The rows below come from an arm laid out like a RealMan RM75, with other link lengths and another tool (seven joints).
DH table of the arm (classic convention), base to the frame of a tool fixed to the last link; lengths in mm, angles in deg. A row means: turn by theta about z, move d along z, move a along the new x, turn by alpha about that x. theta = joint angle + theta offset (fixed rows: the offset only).
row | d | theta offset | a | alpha
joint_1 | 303.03 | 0 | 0 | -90
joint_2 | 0 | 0 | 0 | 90
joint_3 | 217.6 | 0 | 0 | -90
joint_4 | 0 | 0 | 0 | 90
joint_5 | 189 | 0 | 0 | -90
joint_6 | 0 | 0 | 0 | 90
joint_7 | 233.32 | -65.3 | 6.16 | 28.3
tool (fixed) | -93.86 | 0 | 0 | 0
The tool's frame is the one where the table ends.
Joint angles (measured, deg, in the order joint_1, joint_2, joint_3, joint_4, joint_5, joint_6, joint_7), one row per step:
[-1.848, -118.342, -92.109, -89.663, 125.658, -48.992, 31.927]
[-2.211, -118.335, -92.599, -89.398, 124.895, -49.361, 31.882]
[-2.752, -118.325, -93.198, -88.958, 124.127, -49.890, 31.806]
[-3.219, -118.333, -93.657, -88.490, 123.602, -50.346, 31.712]
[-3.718, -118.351, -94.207, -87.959, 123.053, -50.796, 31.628]
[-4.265, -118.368, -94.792, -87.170, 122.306, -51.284, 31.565]
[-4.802, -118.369, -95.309, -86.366, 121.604, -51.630, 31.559]
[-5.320, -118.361, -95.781, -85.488, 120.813, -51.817, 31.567]
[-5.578, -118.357, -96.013, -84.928, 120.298, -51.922, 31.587]
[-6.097, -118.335, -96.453, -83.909, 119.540, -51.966, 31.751]
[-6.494, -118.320, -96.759, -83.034, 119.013, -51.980, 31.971]
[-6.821, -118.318, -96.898, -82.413, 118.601, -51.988, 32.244]
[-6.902, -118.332, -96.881, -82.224, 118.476, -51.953, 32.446]
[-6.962, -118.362, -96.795, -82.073, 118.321, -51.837, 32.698]
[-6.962, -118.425, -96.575, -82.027, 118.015, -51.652, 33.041]
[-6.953, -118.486, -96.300, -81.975, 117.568, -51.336, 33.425]
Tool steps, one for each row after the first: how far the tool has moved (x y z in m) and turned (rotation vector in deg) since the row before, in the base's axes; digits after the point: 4 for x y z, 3 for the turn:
[0.0007, 0.0011, 0.0012, -0.064, -0.806, 0.155]
[0.0006, 0.0015, 0.0010, -0.207, -0.843, 0.213]
[0.0001, 0.0012, 0.0003, -0.269, -0.633, 0.252]
[-0.0002, 0.0014, 0.0005, -0.214, -0.675, 0.303]
[-0.0008, 0.0014, 0.0000, -0.344, -0.881, 0.468]
[-0.0008, 0.0015, 0.0000, -0.268, -0.788, 0.402]
[-0.0009, 0.0016, 0.0000, -0.178, -0.865, 0.437]
[-0.0008, 0.0007, -0.0003, -0.157, -0.552, 0.305]
[-0.0015, 0.0017, -0.0002, -0.125, -0.730, 0.421]
[-0.0015, 0.0012, -0.0006, -0.149, -0.453, 0.322]
[-0.0005, 0.0008, -0.0008, -0.172, -0.286, 0.056]
[0.0000, 0.0001, -0.0005, -0.072, -0.016, -0.083]
[0.0003, 0.0001, -0.0007, -0.034, -0.015, -0.166]
[0.0012, -0.0002, -0.0010, -0.028, -0.115, -0.334]
[0.0015, -0.0001, -0.0009, 0.060, -0.215, -0.376]

